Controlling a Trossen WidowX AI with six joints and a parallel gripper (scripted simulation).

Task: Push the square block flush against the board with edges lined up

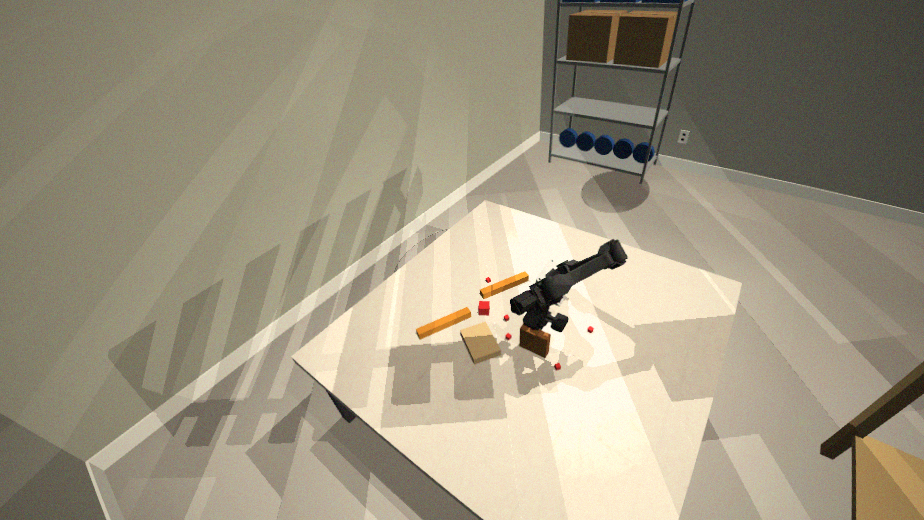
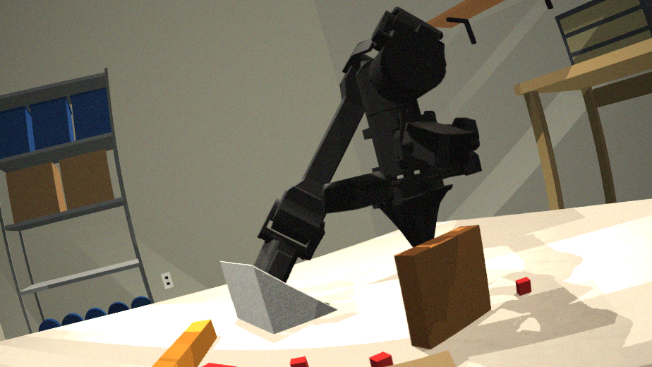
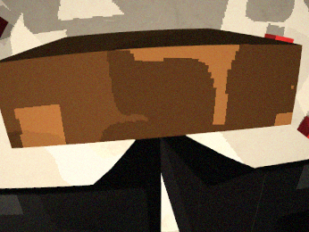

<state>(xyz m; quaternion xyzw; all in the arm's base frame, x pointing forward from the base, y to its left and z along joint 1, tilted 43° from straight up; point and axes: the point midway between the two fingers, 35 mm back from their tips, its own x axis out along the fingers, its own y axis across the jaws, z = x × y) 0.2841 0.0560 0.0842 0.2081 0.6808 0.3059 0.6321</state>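
My gripper tip is now 10 mm past the red cube, 250 mm to the left of it and 60 mm above it. From my gripper tip the other things lie so: tan square block: 120 mm ahead, 160 mm to the right, 70 mm below; orange-brown square block: 20 mm ahead, 30 mm below.
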